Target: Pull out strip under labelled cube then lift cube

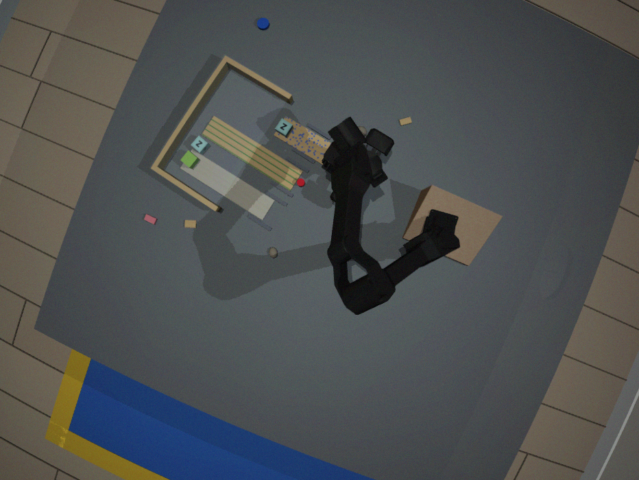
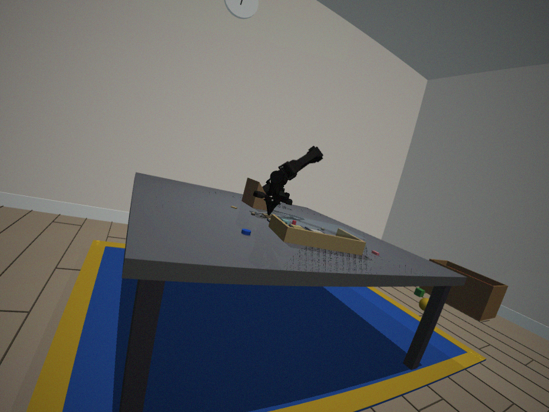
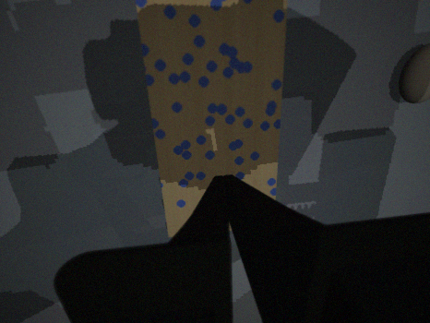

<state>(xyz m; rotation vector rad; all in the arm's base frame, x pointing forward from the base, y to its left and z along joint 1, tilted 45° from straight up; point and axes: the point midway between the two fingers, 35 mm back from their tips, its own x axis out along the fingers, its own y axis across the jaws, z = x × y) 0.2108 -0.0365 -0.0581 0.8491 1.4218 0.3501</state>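
My gripper tip is 90 mm short of the dotted strip and 30 mm to the left of it. Also, from my gripper tip: blue disc 330 mm ahead, 300 mm to the right; then red cylinder 130 mm ahead, 60 mm to the left, 10 mm above.
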